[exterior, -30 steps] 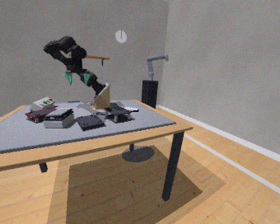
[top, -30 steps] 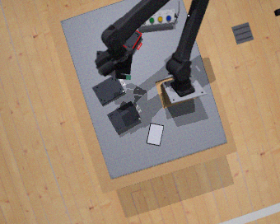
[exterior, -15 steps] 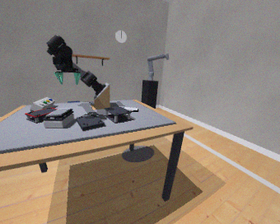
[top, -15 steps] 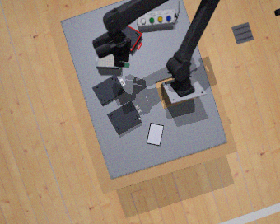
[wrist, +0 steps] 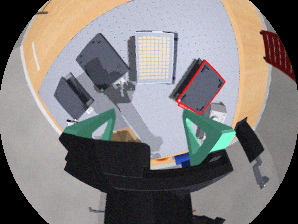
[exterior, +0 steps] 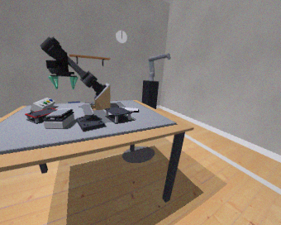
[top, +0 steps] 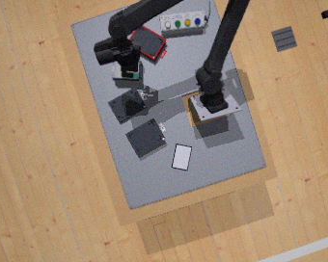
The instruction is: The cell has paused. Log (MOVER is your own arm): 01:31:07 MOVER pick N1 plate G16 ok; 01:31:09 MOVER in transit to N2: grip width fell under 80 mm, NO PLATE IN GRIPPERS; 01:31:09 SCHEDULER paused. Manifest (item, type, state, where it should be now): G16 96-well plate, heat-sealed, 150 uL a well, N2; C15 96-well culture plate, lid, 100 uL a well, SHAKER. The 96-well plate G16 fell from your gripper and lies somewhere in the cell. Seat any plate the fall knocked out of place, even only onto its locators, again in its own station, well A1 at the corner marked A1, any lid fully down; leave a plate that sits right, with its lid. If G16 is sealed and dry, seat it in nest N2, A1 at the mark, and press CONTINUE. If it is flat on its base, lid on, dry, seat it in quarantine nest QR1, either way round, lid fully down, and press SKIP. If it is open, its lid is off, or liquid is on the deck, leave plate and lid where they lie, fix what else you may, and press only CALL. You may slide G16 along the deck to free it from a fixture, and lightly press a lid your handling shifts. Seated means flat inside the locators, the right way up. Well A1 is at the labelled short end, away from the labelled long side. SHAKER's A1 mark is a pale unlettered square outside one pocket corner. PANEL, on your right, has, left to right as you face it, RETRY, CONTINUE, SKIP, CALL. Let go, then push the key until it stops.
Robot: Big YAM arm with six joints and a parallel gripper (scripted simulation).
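Now: the lidded plate 14 cm below my hand, 5 cm ahead of it and 4 cm to the right of it. The rest, counted from my hand: red-framed nest (17 cm below, 15 cm to the right, 10 cm behind); plate G16 (47 cm to the left, 20 cm below, 5 cm behind).
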